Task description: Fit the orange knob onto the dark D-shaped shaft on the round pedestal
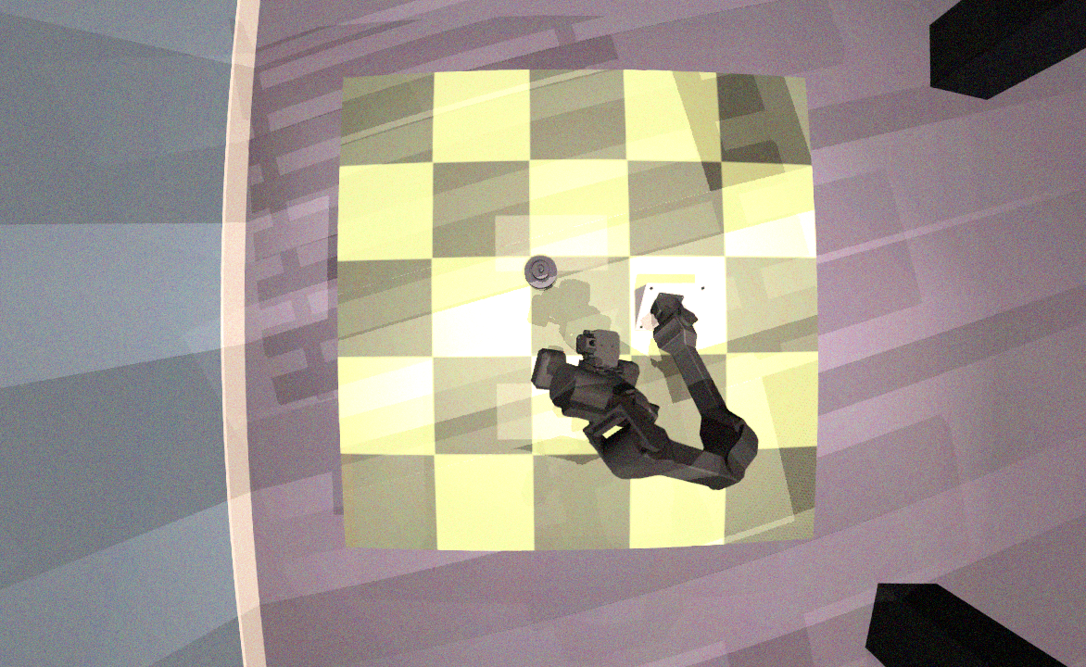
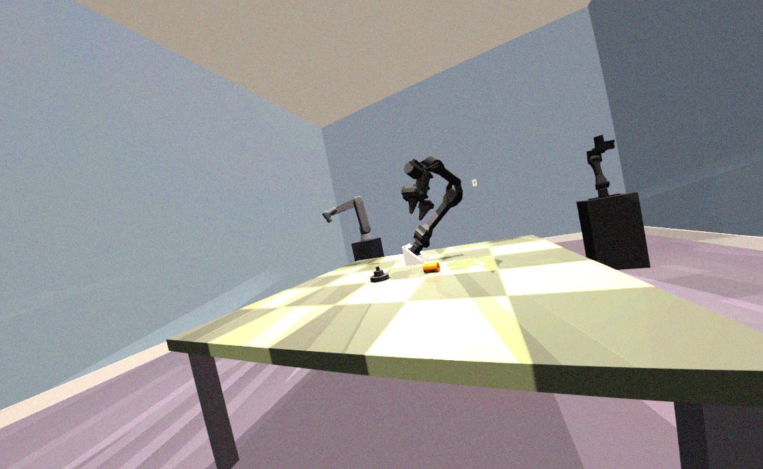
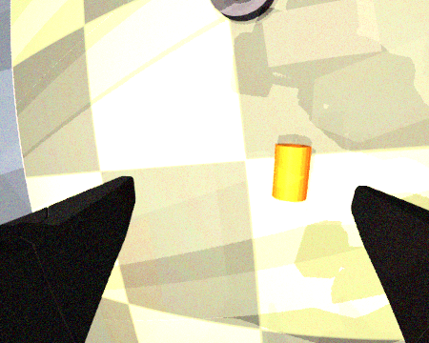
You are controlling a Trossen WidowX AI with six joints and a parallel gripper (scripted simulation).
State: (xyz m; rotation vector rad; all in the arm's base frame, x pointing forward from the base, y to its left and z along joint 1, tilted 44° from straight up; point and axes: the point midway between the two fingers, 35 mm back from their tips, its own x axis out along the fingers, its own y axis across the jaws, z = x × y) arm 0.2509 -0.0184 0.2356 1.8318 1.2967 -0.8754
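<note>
Right now the orange knob is 22 cm below my gripper tip, 3 cm to the left of it and 1 cm ahead of it. Round my gripper tip: D-shaped shaft: 21 cm below, 20 cm to the right, 7 cm ahead.
</note>
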